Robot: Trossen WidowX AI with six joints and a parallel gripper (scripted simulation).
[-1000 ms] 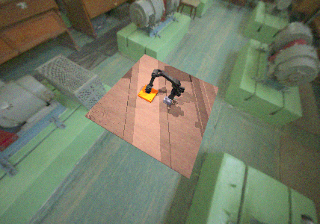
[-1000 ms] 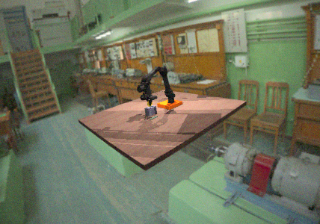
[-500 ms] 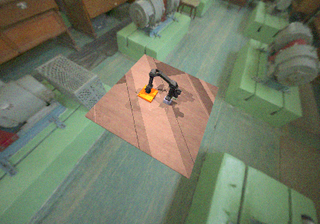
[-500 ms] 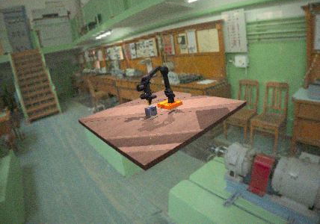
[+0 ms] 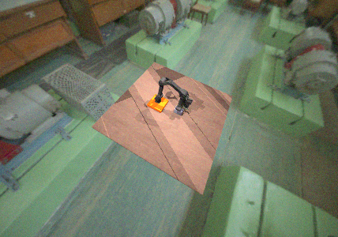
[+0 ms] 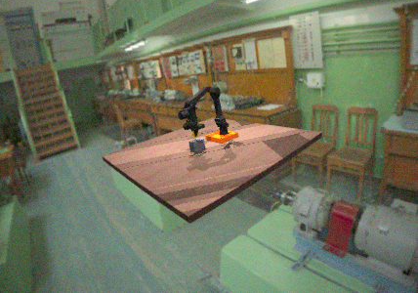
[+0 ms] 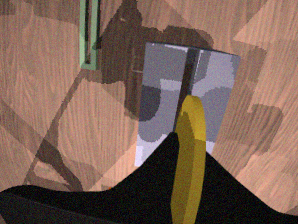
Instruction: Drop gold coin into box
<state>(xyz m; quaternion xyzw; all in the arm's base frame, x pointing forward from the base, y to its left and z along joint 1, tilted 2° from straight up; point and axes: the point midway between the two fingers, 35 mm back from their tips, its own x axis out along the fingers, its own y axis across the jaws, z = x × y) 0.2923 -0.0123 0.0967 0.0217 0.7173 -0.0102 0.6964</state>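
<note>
The gold coin is 2 cm above my gripper tip.
</note>
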